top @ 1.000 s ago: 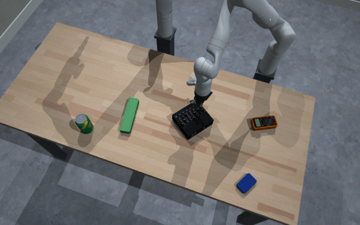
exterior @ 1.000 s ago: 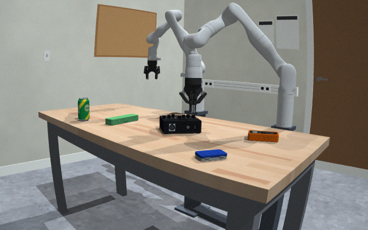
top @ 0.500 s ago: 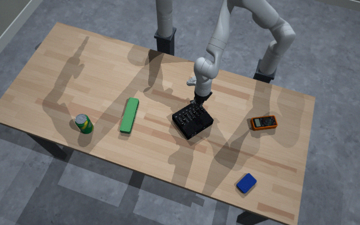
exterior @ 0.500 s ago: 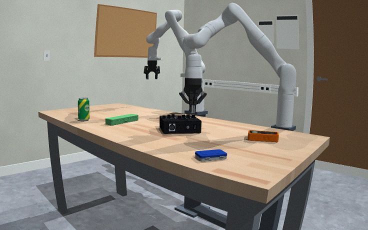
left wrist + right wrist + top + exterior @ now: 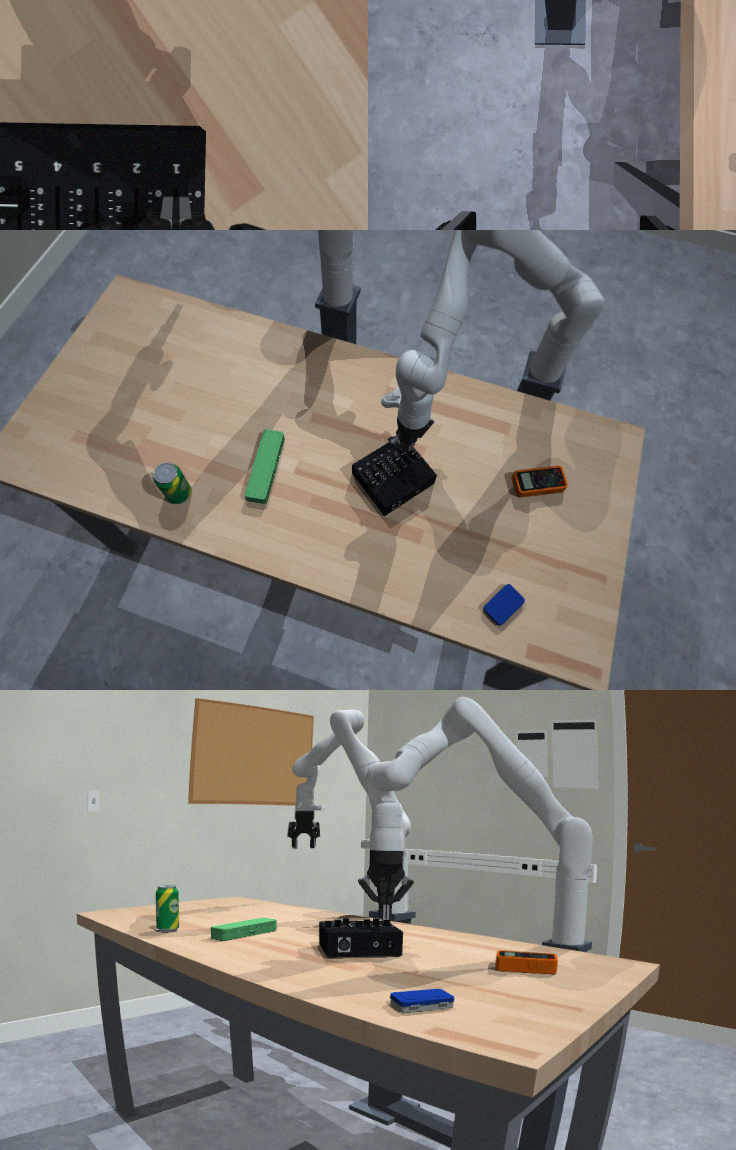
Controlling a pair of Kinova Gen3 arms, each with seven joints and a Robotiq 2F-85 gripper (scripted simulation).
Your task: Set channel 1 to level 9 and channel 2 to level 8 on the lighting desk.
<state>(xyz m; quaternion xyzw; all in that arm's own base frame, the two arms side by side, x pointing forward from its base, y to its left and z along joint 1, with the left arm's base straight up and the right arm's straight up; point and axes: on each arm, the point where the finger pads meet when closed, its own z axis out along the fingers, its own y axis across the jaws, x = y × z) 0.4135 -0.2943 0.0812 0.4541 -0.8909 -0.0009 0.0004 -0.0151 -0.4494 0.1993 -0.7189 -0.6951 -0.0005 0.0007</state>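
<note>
Right now my left hand is 2 cm to the right of the channel 1 fader, 2 cm above it and 1 cm short of it. Round my left hand: channel 3 fader 4 cm ahead, 2 cm below, 1 cm to the right; channel 2 fader 2 cm below, 2 cm ahead; channel 4 fader 7 cm ahead, 2 cm below.
</note>
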